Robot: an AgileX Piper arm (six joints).
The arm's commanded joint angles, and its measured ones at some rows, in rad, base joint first. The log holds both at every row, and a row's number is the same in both.
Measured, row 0:
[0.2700 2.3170 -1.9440 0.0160 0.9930 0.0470]
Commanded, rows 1 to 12:
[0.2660 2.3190 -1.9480 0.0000 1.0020 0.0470]
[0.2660 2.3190 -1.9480 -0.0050 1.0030 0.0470]
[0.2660 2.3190 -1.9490 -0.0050 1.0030 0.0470]
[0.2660 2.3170 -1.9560 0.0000 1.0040 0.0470]
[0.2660 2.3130 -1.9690 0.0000 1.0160 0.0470]
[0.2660 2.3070 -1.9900 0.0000 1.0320 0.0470]
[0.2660 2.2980 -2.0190 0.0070 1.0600 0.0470]
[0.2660 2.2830 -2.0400 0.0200 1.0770 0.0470]
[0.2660 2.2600 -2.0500 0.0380 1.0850 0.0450]
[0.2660 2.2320 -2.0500 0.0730 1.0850 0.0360]
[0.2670 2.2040 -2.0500 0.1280 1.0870 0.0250]
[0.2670 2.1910 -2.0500 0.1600 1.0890 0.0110]
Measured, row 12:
[0.2700 2.2330 -2.0450 0.0890 1.0760 0.0430]
